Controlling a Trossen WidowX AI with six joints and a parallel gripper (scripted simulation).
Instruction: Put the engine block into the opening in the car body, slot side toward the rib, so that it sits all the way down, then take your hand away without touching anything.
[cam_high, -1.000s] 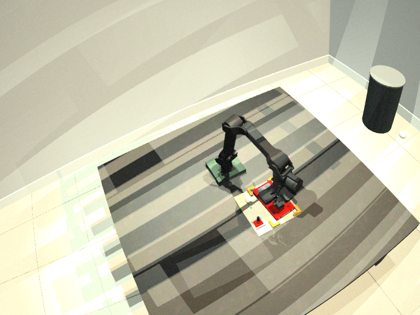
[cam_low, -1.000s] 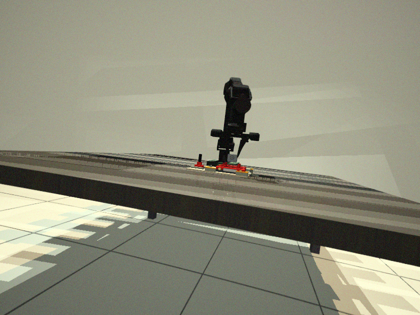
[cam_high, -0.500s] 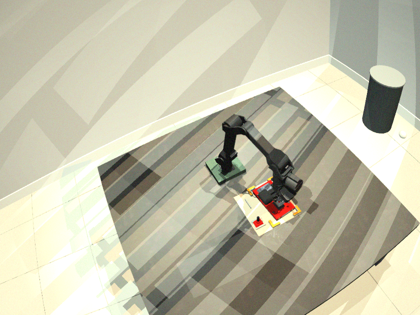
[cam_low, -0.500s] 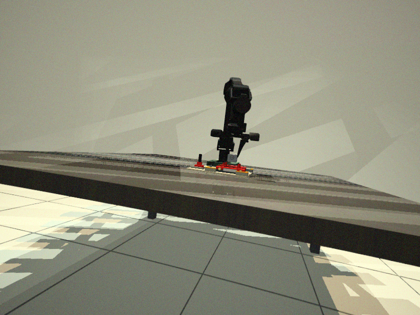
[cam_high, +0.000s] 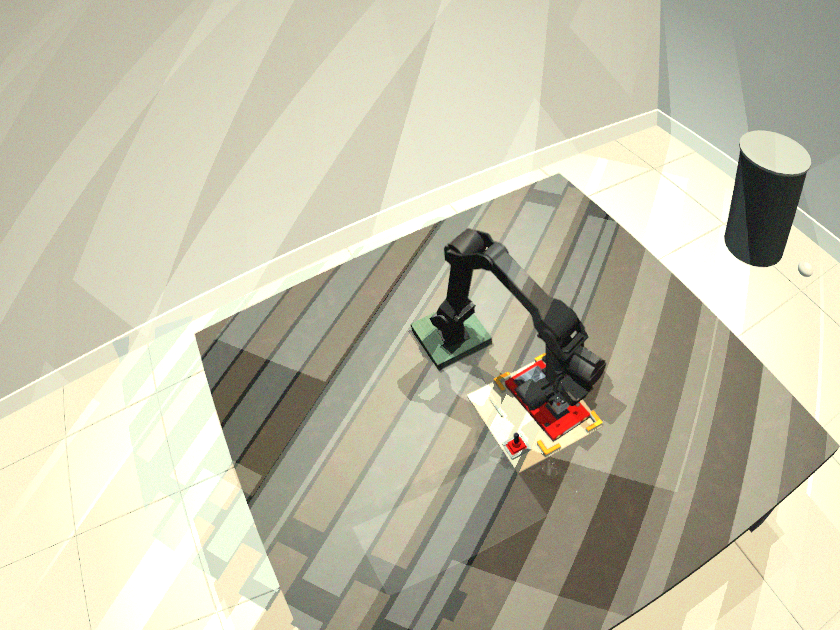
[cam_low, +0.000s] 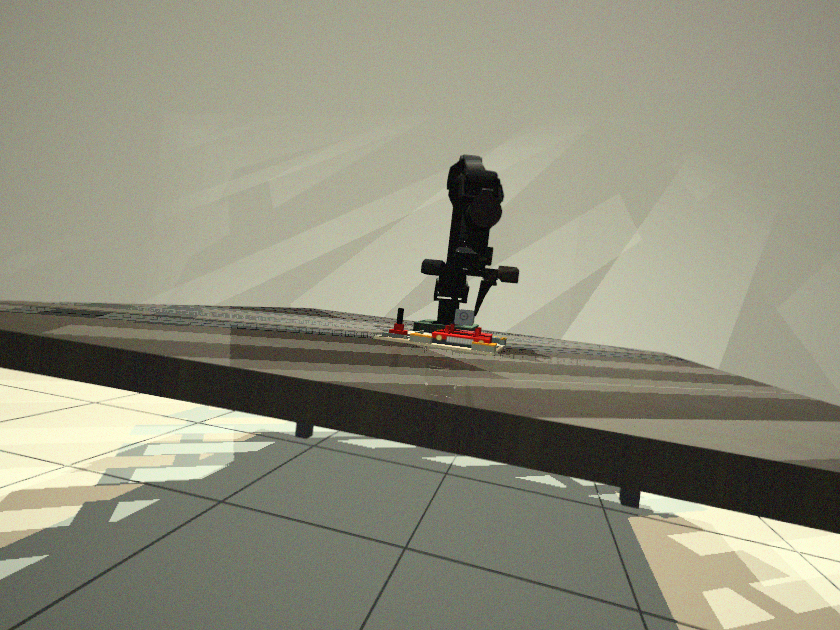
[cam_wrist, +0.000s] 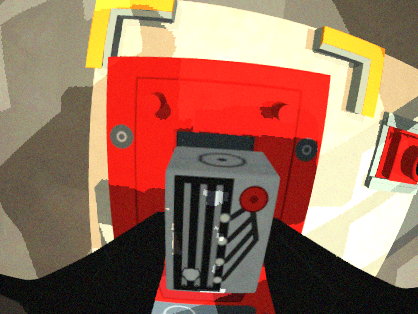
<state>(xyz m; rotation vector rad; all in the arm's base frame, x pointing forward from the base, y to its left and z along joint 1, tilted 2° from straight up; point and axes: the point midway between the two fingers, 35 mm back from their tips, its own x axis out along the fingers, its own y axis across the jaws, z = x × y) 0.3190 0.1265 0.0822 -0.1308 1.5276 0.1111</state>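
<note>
Now: gripper tip 120 mm to the left of the black upright peg, 30 mm short of it and 30 mm above it. Also, from my gripper tip: grey engine block (10 mm below).
</note>
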